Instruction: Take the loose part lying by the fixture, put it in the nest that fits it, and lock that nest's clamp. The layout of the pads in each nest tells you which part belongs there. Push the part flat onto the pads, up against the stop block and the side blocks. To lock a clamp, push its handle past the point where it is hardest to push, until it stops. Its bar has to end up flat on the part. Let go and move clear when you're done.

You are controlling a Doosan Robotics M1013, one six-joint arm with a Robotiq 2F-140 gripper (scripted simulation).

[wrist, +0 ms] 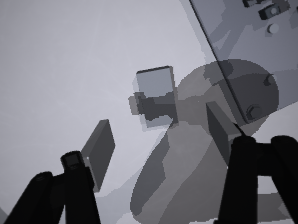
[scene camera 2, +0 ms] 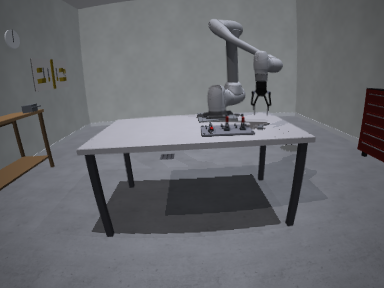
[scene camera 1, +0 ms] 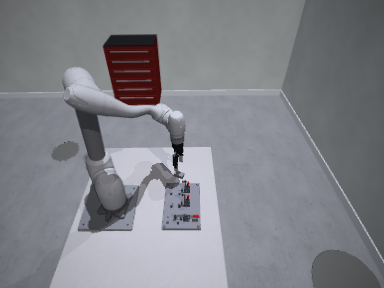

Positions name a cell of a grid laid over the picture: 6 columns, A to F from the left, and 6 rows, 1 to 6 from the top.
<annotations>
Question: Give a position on a grey fixture plate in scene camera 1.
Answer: At D5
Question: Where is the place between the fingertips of the gripper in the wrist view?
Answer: D4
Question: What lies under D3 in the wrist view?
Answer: A grey part.
</annotations>
